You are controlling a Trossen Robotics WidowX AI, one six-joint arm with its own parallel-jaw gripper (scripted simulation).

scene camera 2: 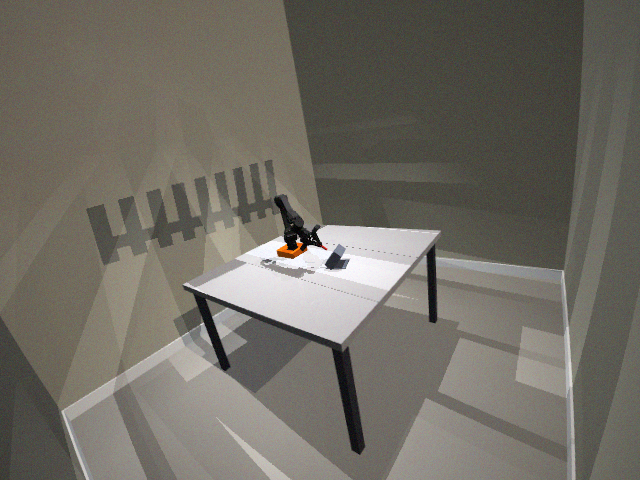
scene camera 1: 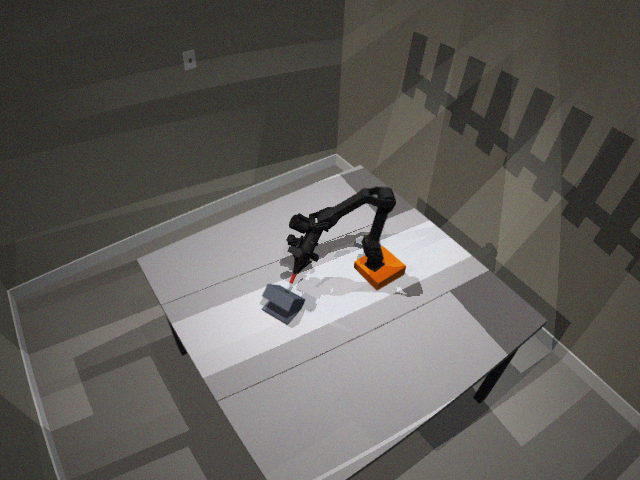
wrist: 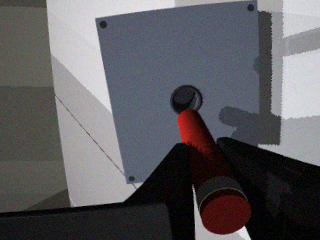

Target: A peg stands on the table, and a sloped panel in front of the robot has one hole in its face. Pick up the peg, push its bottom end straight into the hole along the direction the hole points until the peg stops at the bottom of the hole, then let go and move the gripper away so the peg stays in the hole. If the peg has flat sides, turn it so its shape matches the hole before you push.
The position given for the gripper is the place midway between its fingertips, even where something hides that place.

Observation:
The gripper (scene camera 1: 295,273) holds a red peg. Also in view: a grey sloped panel (wrist: 145,57).
The gripper is seen too in the wrist view (wrist: 201,150).

